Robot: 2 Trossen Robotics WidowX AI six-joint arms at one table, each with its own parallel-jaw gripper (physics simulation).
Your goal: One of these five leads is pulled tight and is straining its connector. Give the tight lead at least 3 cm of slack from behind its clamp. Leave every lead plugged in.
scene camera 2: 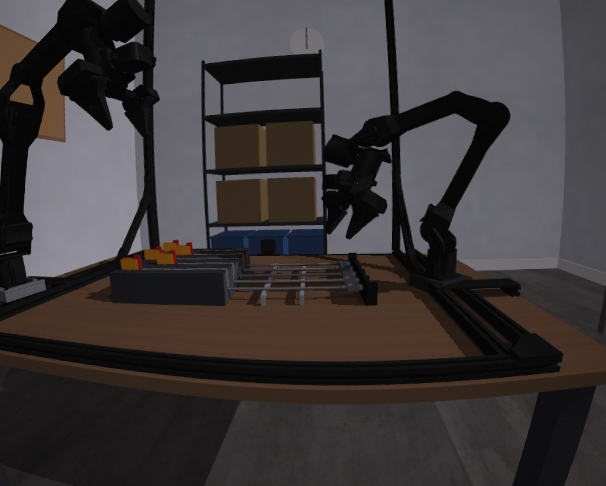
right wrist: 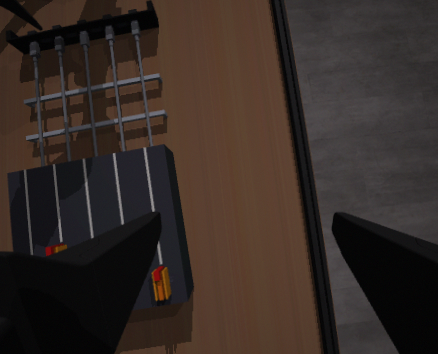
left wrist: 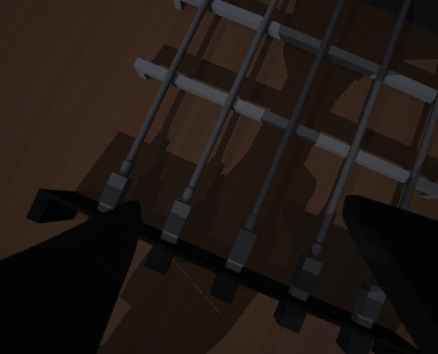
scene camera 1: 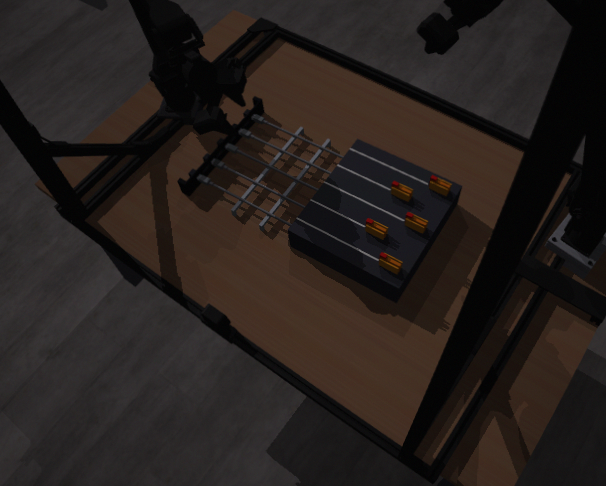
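Seen in the pictures: left gripper, fingertip midpoint: (scene camera 2: 337, 236) (right wrist: 64, 14) (left wrist: 242, 208) (scene camera 1: 240, 120); right gripper, fingertip midpoint: (scene camera 2: 129, 133) (right wrist: 246, 221); left arm's base at its link origin: (scene camera 2: 441, 275) (scene camera 1: 180, 102); right arm's base at its link origin: (scene camera 2: 13, 283) (scene camera 1: 581, 237).
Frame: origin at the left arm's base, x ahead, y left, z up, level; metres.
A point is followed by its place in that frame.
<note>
Five thin grey leads (scene camera 1: 258, 159) {z 0.000, x 0.229, y -0.168 m} (left wrist: 272, 170) {z 0.000, x 0.218, y -0.162 m} (right wrist: 87, 65) {z -0.001, x 0.214, y -0.159 m} run from grey plugs (left wrist: 241, 250) {z 0.003, x 0.160, y -0.135 m} in a black connector strip (scene camera 1: 187, 185) {z 0.008, x 0.085, y -0.256 m} (scene camera 2: 370, 293) {z -0.003, x 0.201, y 0.009 m} (right wrist: 150, 21) {z -0.008, x 0.204, y -0.006 m} to a dark block (scene camera 1: 344, 263) {z 0.024, x 0.451, y -0.425 m} (scene camera 2: 167, 288) {z 0.007, x 0.555, y -0.170 m} (right wrist: 183, 250) {z 0.015, x 0.610, y -0.196 m}. Pale lines continue over it to orange clamps (scene camera 1: 390, 263) {z 0.058, x 0.539, y -0.435 m} (right wrist: 161, 284) {z 0.062, x 0.629, y -0.237 m} with red ends. The leads look nearly straight; I cannot tell which is tightest. All five plugs sit at the strip. My left gripper (scene camera 1: 236, 117) {z 0.088, x 0.193, y -0.130 m} (scene camera 2: 339, 234) {z 0.088, x 0.193, y -0.130 m} (left wrist: 242, 208) {z 0.088, x 0.193, y -0.130 m} is open and empty above the strip. My right gripper (scene camera 2: 127, 131) {z 0.296, x 0.598, y -0.088 m} (right wrist: 246, 221) {z 0.296, x 0.598, y -0.088 m} is open and empty, high above the table.
Two light grey rails (scene camera 1: 248, 195) {z -0.010, x 0.222, y -0.259 m} (left wrist: 200, 92) {z -0.006, x 0.284, y -0.108 m} (right wrist: 155, 77) {z -0.007, x 0.312, y -0.064 m} cross beneath the leads between strip and block. A black frame (scene camera 2: 273, 365) {z -0.010, x 0.443, y 0.158 m} borders the wooden table (scene camera 1: 283, 303) {z -0.027, x 0.337, y -0.500 m}. Its upright post crosses the right of scene camera 1. A shelf rack (scene camera 2: 263, 114) stands beyond the table.
</note>
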